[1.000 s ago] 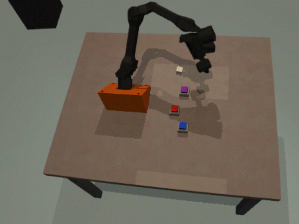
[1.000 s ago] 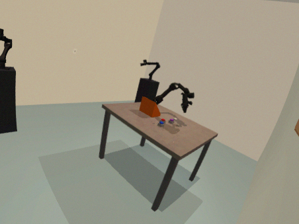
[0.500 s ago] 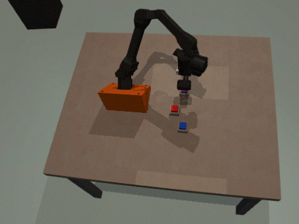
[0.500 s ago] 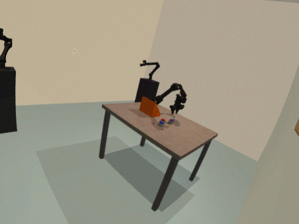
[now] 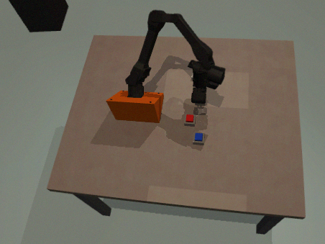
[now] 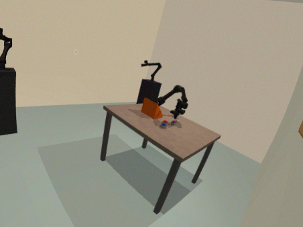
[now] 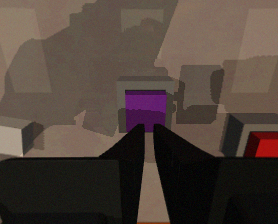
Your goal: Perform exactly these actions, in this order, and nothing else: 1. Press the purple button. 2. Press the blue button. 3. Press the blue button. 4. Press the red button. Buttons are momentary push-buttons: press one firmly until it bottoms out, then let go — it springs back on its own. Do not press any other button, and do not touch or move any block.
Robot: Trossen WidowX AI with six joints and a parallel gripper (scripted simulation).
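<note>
My gripper tip is 30 mm above the purple button. Round my gripper tip: red button (110 mm to the right, 50 mm behind, 30 mm below); small pale object (140 mm to the left, 50 mm below, 30 mm behind); blue button (200 mm to the right, 30 mm below).
</note>
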